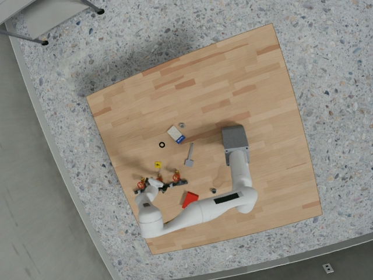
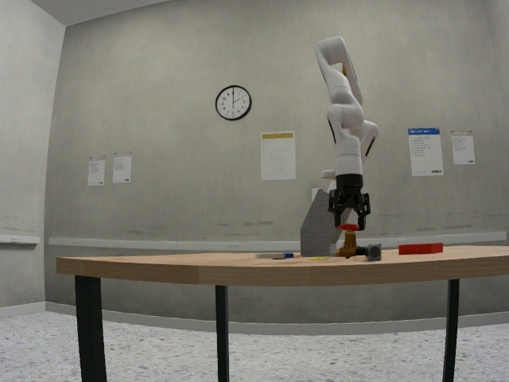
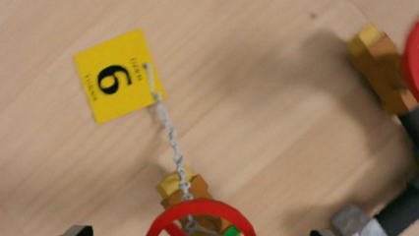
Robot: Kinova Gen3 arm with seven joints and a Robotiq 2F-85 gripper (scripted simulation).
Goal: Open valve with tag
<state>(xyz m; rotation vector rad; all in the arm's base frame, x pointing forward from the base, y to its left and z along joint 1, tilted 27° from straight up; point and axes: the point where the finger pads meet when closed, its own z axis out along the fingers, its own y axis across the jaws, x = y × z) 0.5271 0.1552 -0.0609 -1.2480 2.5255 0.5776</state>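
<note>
Right now the yellow tag is 10 mm behind my hand, 90 mm to the right of it and 80 mm below it. From my hand the other things lie so: red block 160 mm behind, 200 mm to the left, 70 mm below; grey scraper 230 mm behind, 100 mm to the right, 80 mm below; blue box 170 mm behind, 270 mm to the right, 70 mm below.
</note>
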